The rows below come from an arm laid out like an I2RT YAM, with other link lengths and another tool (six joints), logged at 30 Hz.
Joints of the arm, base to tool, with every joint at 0 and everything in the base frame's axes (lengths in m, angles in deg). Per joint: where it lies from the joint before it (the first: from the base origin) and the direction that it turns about. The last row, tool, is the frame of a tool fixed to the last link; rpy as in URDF.
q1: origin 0 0 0.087 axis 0 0 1
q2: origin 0.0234 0.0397 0.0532 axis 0 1 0
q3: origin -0.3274 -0.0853 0 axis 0 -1 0
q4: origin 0.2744 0.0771 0.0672 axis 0 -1 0
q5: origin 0.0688 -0.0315 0.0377 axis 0 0 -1
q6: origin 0.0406 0 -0.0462 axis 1 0 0
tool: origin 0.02 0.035 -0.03 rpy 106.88 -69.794 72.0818
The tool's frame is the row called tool.
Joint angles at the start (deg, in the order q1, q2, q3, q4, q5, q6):
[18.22, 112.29, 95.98, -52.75, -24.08, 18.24]
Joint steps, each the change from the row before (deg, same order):
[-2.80, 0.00, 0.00, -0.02, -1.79, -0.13]
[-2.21, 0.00, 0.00, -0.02, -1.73, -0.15]
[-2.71, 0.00, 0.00, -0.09, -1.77, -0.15]
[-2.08, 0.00, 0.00, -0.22, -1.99, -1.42]
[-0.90, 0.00, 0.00, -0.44, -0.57, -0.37]
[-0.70, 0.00, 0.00, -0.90, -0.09, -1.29]
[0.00, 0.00, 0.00, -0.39, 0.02, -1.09]
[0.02, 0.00, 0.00, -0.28, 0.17, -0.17]
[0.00, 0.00, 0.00, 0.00, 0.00, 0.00]
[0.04, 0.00, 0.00, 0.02, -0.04, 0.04]
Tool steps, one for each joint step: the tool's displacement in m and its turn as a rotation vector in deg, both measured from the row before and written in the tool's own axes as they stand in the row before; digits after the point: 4 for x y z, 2 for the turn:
[0.0010, 0.0184, -0.0095, 1.00, 1.10, 2.15]
[0.0008, 0.0140, -0.0082, 1.10, 0.93, 1.60]
[0.0007, 0.0172, -0.0104, 1.00, 1.15, 2.02]
[-0.0007, 0.0126, -0.0087, 1.26, 0.84, 0.24]
[-0.0008, 0.0055, -0.0038, 0.31, 0.08, 0.55]
[-0.0023, 0.0047, -0.0028, -0.14, -0.42, -0.24]
[-0.0015, 0.0002, 0.0000, -0.08, -0.33, -0.88]
[-0.0006, 0.0000, 0.0001, -0.14, -0.26, -0.02]
[0.0000, 0.0000, 0.0000, 0.00, 0.00, 0.00]
[0.0001, -0.0003, 0.0001, 0.05, 0.00, -0.01]

